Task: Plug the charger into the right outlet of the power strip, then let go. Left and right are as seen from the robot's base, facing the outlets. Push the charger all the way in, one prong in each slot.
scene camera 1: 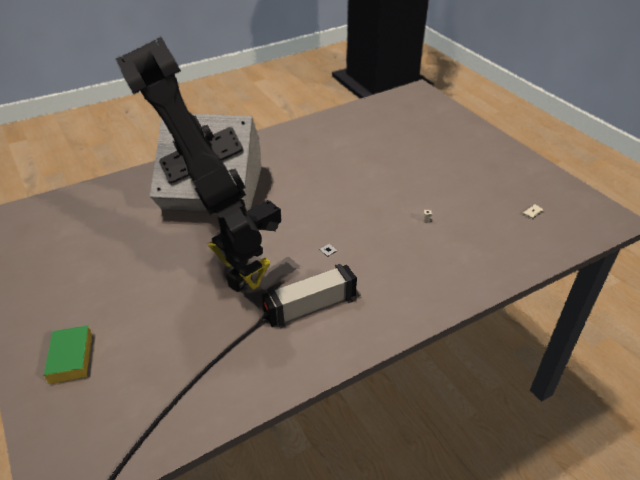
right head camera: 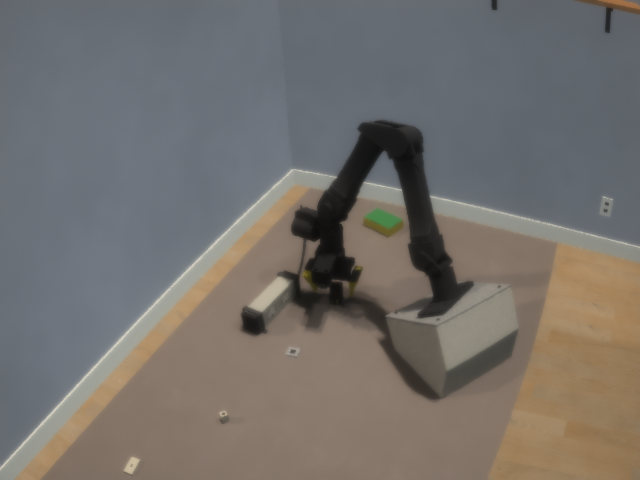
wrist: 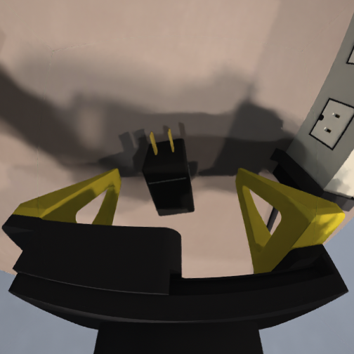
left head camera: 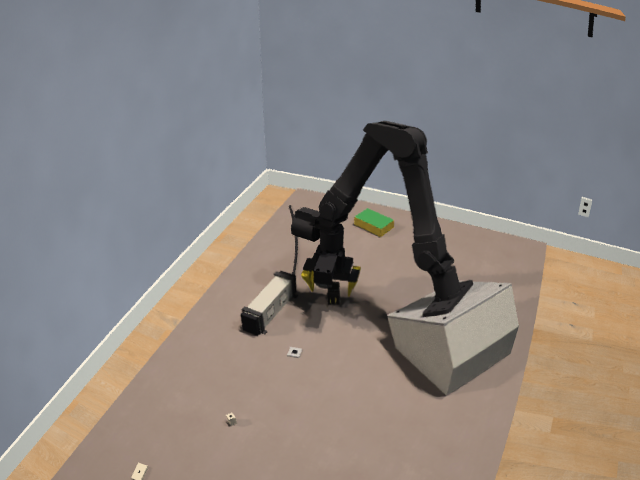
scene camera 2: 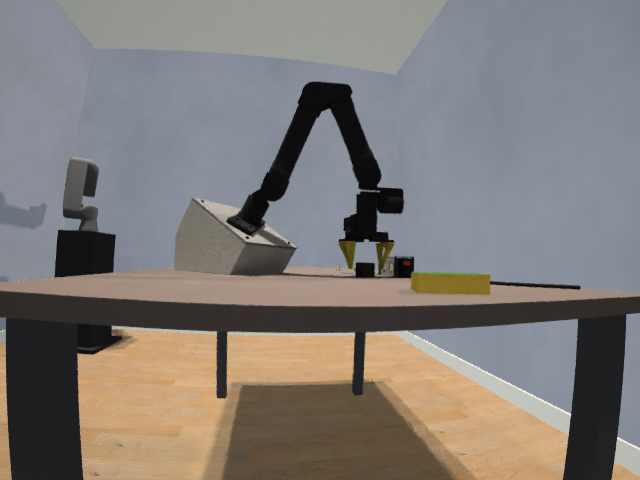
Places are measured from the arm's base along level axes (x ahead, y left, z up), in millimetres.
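Pixels of known places: gripper, fingertip midpoint: [scene camera 1: 242,276] [right head camera: 333,293] [left head camera: 331,293] [scene camera 2: 366,268]; arm's base at its link origin: [right head camera: 448,300] [left head camera: 450,299] [scene camera 2: 247,223].
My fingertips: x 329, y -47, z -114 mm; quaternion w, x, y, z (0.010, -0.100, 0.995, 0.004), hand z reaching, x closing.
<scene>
Ahead of a thing's pixels: the offset from my fingertips to its top centre. "*": to the spot under its first point.
The black charger {8 mm back, 2 mm left, 17 mm up} [left head camera: 333,295] [right head camera: 336,293] [scene camera 1: 235,280] [scene camera 2: 364,269] [wrist: 170,185] lies on the table, its two brass prongs pointing away from the palm in the wrist view. My gripper [left head camera: 331,292] [right head camera: 333,292] [scene camera 2: 366,269] [wrist: 177,174] is open, pointing down low over the table, its yellow fingers on either side of the charger with gaps. The power strip {128 mm ahead, 102 mm left, 38 mm up} [left head camera: 267,296] [right head camera: 268,297] [scene camera 1: 312,294] [wrist: 312,155] lies beside them, outlets facing the base. Its right outlet {* 102 mm ahead, 73 mm left, 4 mm up} [left head camera: 283,298] [wrist: 332,124], by the cord end, is empty; the left one is cut off in the wrist view.
A black cord {* 199 mm ahead, 195 mm right, 19 mm down} [scene camera 1: 191,387] runs from the strip across the table. A green-yellow sponge {15 mm ahead, 372 mm right, 6 mm up} [left head camera: 373,222] [scene camera 1: 68,353] [scene camera 2: 450,284] lies further off. A small white plate {1 mm ahead, 220 mm left, 20 mm down} [left head camera: 289,354] [scene camera 1: 323,250], a small cube {29 mm ahead, 492 mm left, 3 mm up} [left head camera: 231,420] [scene camera 1: 427,218] and a cream plate {139 mm ahead, 738 mm left, 15 mm down} [left head camera: 141,467] lie beyond the strip's other end.
</scene>
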